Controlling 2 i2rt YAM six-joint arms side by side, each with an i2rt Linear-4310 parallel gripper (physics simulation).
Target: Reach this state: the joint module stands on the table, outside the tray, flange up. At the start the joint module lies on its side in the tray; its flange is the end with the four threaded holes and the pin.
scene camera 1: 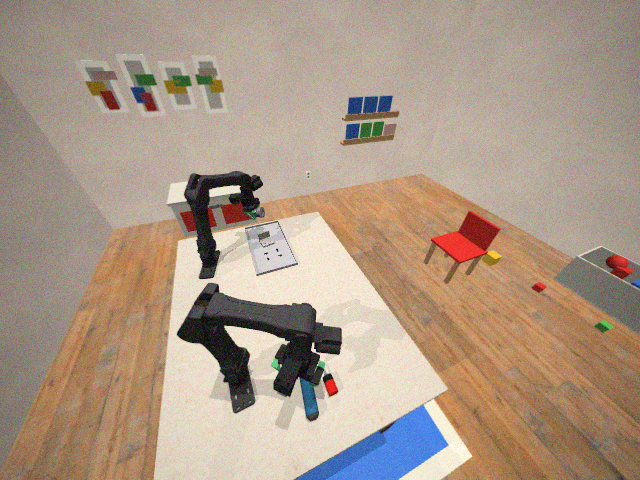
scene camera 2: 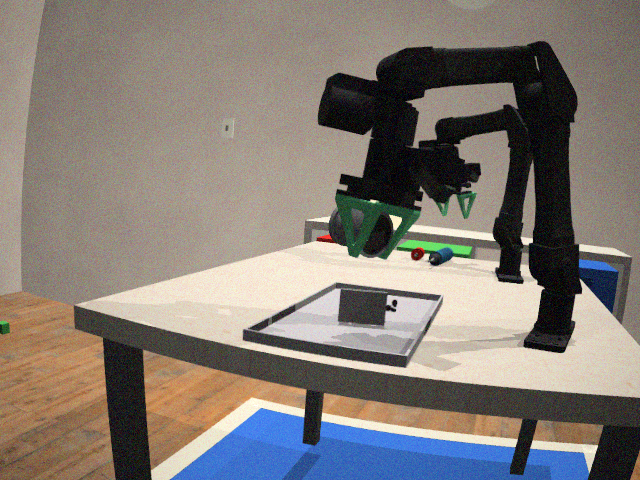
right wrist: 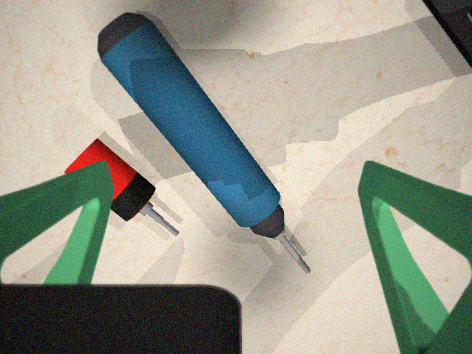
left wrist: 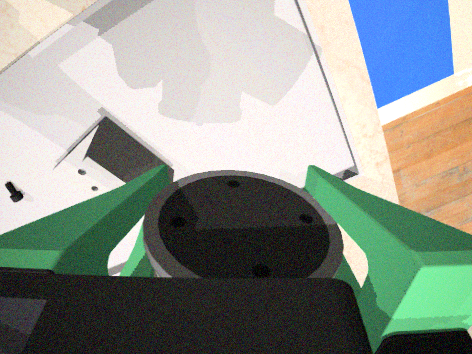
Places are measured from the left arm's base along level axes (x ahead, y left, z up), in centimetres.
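Pixels of known places: left gripper, between the fingertips: (scene camera 1: 255, 216) (scene camera 2: 368, 257) (left wrist: 237, 178); right gripper, between the fingertips: (scene camera 2: 455, 217) (right wrist: 235, 175); left arm's base, origin of its link: (scene camera 1: 210, 264) (scene camera 2: 551, 335); right arm's base, origin of its link: (scene camera 1: 239, 377) (scene camera 2: 508, 276).
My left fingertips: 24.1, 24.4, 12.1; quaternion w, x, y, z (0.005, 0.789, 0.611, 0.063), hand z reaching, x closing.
Note:
Ahead of a thing's pixels: the offset from my left fingertips to its middle, as dx, dy, dz.
The grey joint module @[+2.0, -1.0, +3.6] (scene camera 1: 260, 212) (scene camera 2: 379, 235) (left wrist: 245, 225) is held above the tray @[+6.6, -13.2, -11.3] (scene camera 1: 277, 269) (scene camera 2: 325, 348) (left wrist: 327, 90), clear of it and tilted. My left gripper (scene camera 1: 252, 213) (scene camera 2: 369, 254) (left wrist: 237, 178) is shut on it, one finger on each side. In the left wrist view a dark round end face with four holes is turned towards the camera; no pin shows on its visible part, and its lower edge is hidden by the gripper body. My right gripper (scene camera 1: 298, 364) (scene camera 2: 455, 215) (right wrist: 235, 175) is open and empty above the table.
A blue screwdriver @[+20.1, -86.8, -10.1] (scene camera 1: 309, 397) (scene camera 2: 442, 256) (right wrist: 195, 125) and a small red-and-black tool @[+27.7, -88.3, -10.4] (scene camera 1: 330, 385) (scene camera 2: 417, 253) (right wrist: 102, 160) lie below the right gripper. A grey upright block @[+5.4, -10.8, -8.9] (scene camera 1: 263, 235) (scene camera 2: 361, 307) (left wrist: 127, 150) and small black screws (scene camera 2: 392, 305) (left wrist: 14, 191) are in the tray.

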